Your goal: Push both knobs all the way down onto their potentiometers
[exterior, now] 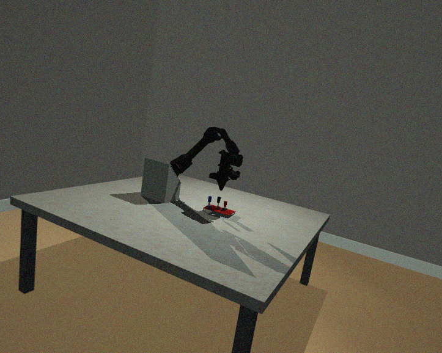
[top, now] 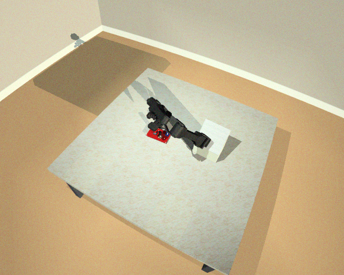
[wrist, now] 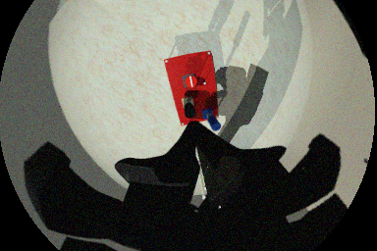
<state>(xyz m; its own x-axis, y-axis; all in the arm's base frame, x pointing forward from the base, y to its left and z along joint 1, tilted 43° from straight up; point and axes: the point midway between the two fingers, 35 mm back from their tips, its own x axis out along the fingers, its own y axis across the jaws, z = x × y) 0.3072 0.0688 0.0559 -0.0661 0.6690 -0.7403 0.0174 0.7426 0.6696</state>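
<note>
Now: the red knob 4 cm ahead of my gripper tip and 6 cm below it.
</note>
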